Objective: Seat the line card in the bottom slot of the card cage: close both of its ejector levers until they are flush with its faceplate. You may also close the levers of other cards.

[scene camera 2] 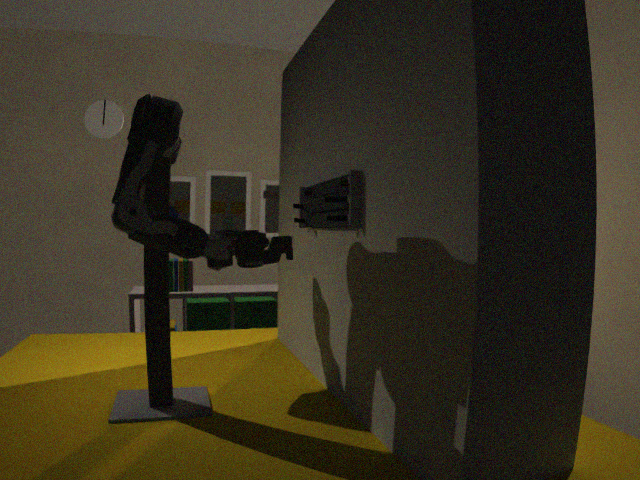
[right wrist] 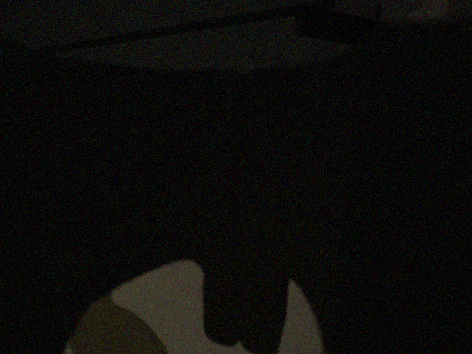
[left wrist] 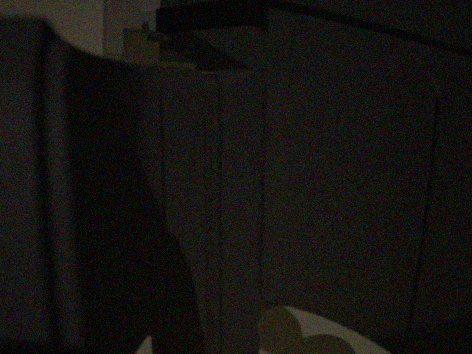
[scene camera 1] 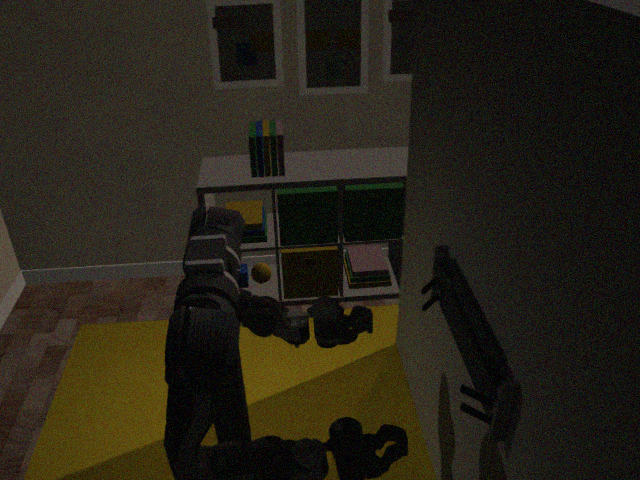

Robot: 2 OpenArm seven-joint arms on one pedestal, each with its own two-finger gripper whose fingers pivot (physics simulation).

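Note:
The dark card cage (scene camera 1: 468, 329) (scene camera 2: 353, 200) is mounted on the grey wall. Ejector levers stick out from the faceplates at its far end (scene camera 1: 430, 295) (scene camera 2: 299, 220) and at its near end (scene camera 1: 474, 402). In scene camera 2 the lowest lever at the left end stands out from the faceplate. My left gripper (scene camera 1: 367, 318) is shut and empty, away from the cage's far end. My right gripper (scene camera 1: 404, 440) (scene camera 2: 288, 248) is shut and empty, short of the near end. Both wrist views are too dark to show the levers.
The grey wall (scene camera 1: 461, 167) (scene camera 2: 375, 119) carries the cage. A shelf unit (scene camera 1: 304, 164) (scene camera 2: 204, 289) with books and boxes stands at the back. My pedestal (scene camera 2: 158, 333) stands on a grey base plate (scene camera 2: 132, 405) on the yellow floor.

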